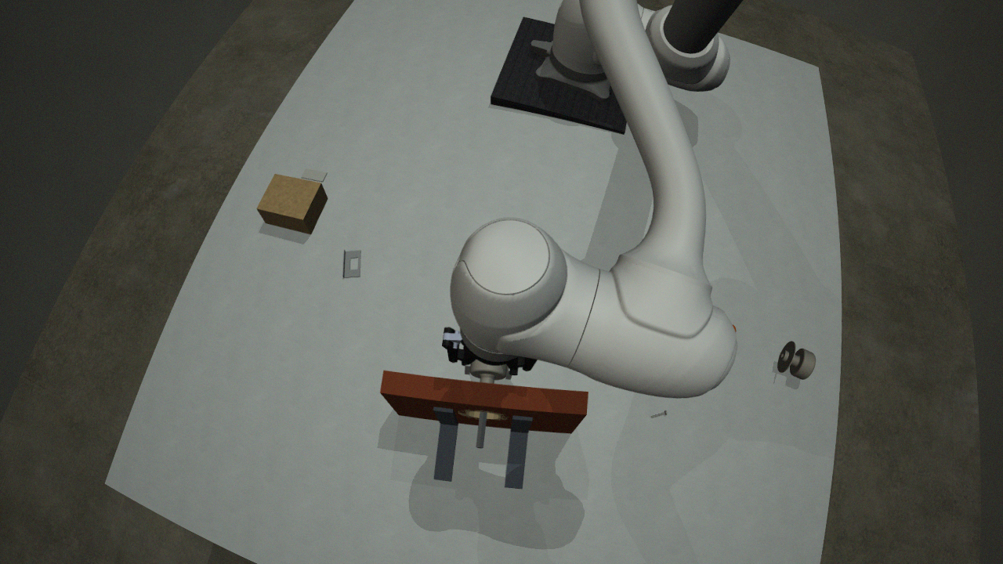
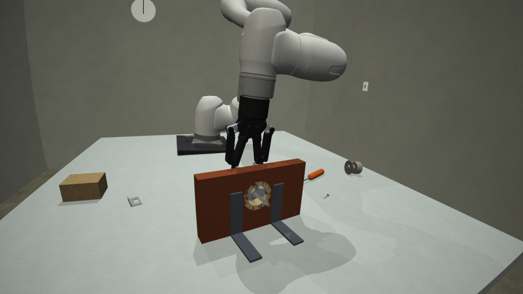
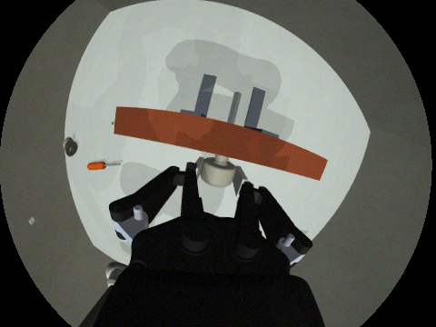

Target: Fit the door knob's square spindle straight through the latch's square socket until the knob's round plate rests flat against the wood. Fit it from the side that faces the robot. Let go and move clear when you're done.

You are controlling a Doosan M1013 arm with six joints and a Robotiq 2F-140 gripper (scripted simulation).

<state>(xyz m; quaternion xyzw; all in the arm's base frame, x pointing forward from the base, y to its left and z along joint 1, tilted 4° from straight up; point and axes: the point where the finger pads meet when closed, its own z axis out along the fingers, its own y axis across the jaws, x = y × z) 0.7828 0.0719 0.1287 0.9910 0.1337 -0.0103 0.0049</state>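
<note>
My hand is 6 cm short of the square socket, 3 cm above it and 1 cm to the right of it. From my hand the other things lie so: cardboard box 52 cm to the right, 18 cm behind, 9 cm below; red-brown wood panel 6 cm ahead, 3 cm below, 1 cm to the left; orange-handled screwdriver 32 cm to the left, 20 cm behind, 11 cm below.
</note>
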